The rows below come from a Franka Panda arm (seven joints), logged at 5 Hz.
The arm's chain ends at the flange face. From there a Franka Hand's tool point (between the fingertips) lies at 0.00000 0.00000 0.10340 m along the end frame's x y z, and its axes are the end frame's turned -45 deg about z.
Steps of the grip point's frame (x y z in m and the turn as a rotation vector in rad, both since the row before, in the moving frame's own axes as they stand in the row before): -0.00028 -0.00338 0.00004 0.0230 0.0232 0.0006; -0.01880 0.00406 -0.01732 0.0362 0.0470 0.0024; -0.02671 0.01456 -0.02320 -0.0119 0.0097 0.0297; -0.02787 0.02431 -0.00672 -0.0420 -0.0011 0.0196; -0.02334 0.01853 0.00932 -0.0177 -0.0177 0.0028
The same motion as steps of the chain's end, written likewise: -0.00260 0.00119 0.00010 0.0327 0.0001 0.0006; -0.01122 0.02224 -0.01714 0.0588 0.0076 0.0024; -0.01017 0.02900 -0.02319 -0.0016 0.0153 0.0297; -0.00548 0.03372 -0.00663 -0.0305 0.0289 0.0196; -0.00340 0.02702 0.00935 -0.0250 0.0000 0.0028
